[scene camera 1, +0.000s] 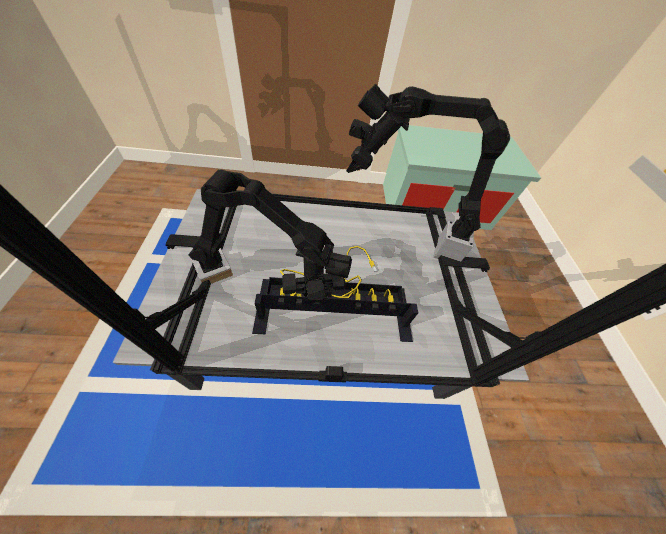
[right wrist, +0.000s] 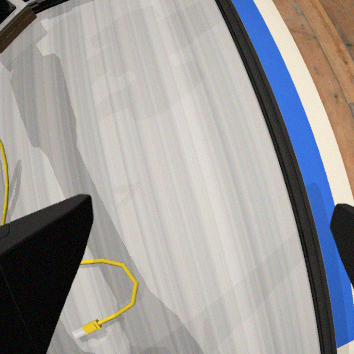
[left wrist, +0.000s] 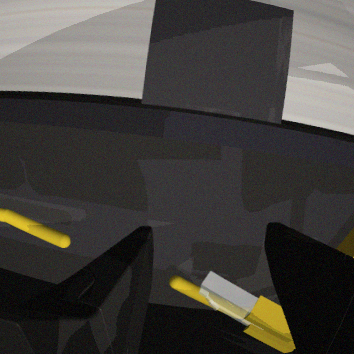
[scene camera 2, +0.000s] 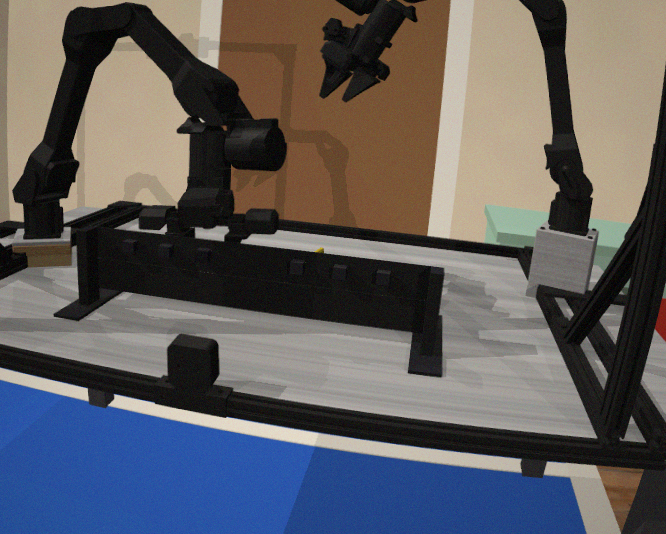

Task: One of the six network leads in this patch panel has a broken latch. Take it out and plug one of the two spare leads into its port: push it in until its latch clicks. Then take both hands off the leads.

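Places are measured from the left arm's base along level axes (x right, y back, z down), in metres.
Where they show: left gripper, fingertip midpoint: (left wrist: 209,236); right gripper, fingertip midpoint: (scene camera 1: 351,165) (right wrist: 219,212) (scene camera 2: 333,99); left arm's base at its link origin: (scene camera 1: 210,262) (scene camera 2: 42,234); right arm's base at its link origin: (scene camera 1: 460,233) (scene camera 2: 569,229).
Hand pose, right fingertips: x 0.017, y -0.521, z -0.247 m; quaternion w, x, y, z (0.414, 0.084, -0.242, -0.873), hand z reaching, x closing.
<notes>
Things, the pixels of their top centre, and the offset from my right fingertips. "spot": a spot on its surface instead.
- dark patch panel at its top centre: (scene camera 2: 256,240) (scene camera 1: 338,292) dx +0.318, dy +0.228, dz +0.182 m
- yellow plug with a clear tip, surface spot: (left wrist: 272,325) spot: dx +0.224, dy +0.286, dz +0.238 m
- yellow cable at a spot on its surface: (right wrist: 5,190) spot: dx +0.176, dy +0.237, dz +0.277 m
The dark patch panel (scene camera 1: 267,303) (scene camera 2: 250,289) (left wrist: 75,135) stands on the table. Three yellow leads (scene camera 1: 357,296) (scene camera 1: 373,297) (scene camera 1: 390,297) sit upright in its right part; those at its left are partly hidden by my left arm. My left gripper (scene camera 2: 206,236) (left wrist: 209,236) is part open, pointing down at the panel's middle, its fingertips hidden in both scene views. A yellow plug with a clear tip (left wrist: 272,325) lies tilted beside its right-hand finger in the left wrist view, not gripped. A spare lead (scene camera 1: 373,264) (right wrist: 91,327) lies behind the panel. My right gripper (scene camera 1: 355,165) (scene camera 2: 333,97) (right wrist: 219,212) is open and empty, high up.
Another yellow cable (right wrist: 5,190) shows at the left edge of the right wrist view. Yellow cables (scene camera 1: 353,290) cross the panel's middle. The black table frame (scene camera 1: 244,373) (scene camera 2: 333,417) surrounds the work area. A green cabinet (scene camera 1: 455,150) stands behind at the right.
</notes>
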